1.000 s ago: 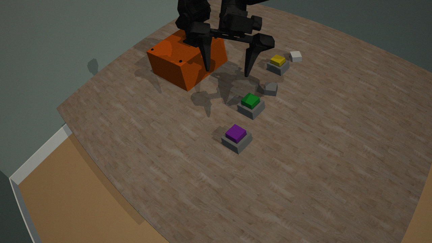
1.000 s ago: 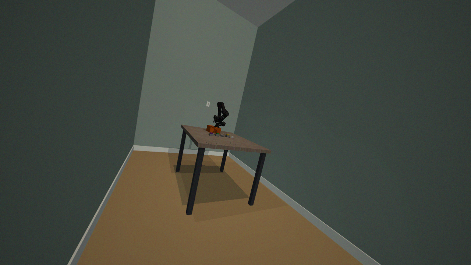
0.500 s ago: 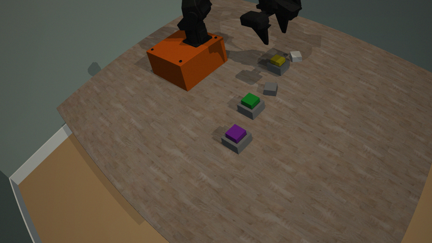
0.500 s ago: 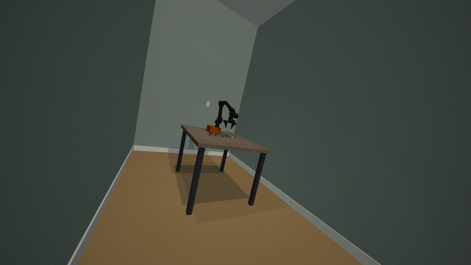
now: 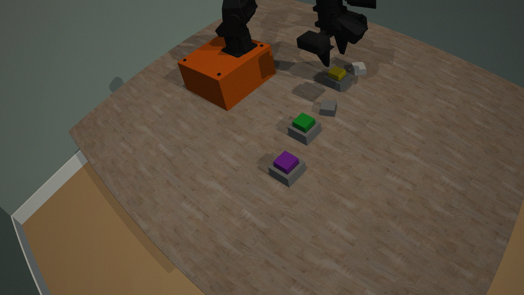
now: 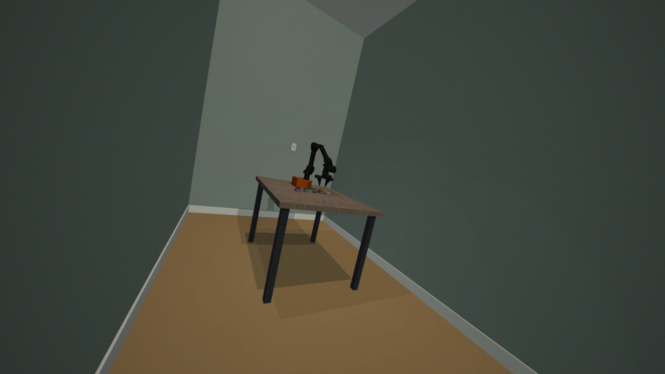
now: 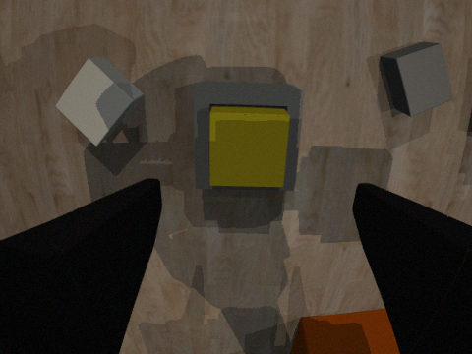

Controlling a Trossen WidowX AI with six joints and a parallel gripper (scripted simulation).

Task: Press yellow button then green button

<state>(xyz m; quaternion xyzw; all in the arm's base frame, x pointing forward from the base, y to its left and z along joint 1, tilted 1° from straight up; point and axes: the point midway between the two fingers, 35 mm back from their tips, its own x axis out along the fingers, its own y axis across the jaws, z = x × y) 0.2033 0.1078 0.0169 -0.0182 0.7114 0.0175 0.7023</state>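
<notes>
Now: the yellow button 4 cm below my gripper tip. From my gripper tip the other things lie so: grey block (4 cm ahead, 9 cm to the right, 6 cm below); then white block (2 cm ahead, 8 cm to the left, 6 cm below); then green button (5 cm ahead, 17 cm to the right, 4 cm below).
</notes>
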